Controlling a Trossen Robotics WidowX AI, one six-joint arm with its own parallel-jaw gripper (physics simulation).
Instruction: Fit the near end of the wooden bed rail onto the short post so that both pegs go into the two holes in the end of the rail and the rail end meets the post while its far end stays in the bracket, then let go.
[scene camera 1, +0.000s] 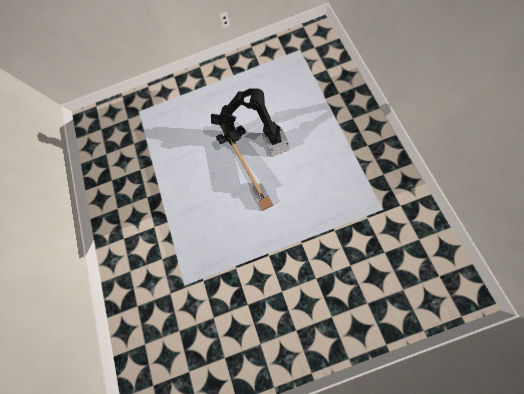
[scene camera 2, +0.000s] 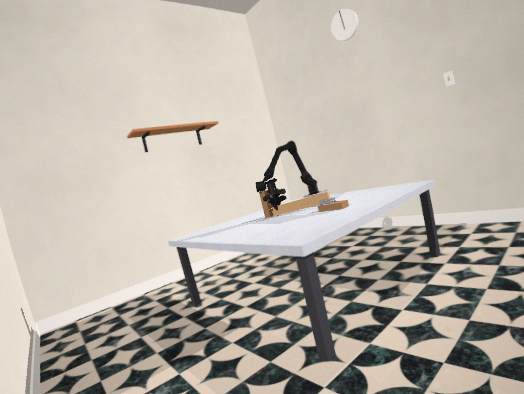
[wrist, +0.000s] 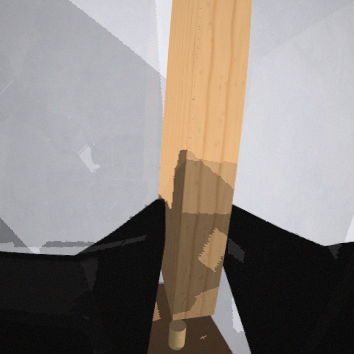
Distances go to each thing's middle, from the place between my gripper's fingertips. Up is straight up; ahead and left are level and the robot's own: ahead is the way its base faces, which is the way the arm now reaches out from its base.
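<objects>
The wooden bed rail (wrist: 207, 57) is 18 cm to the left of my hand, 2 cm above it and 3 cm behind it.
</objects>
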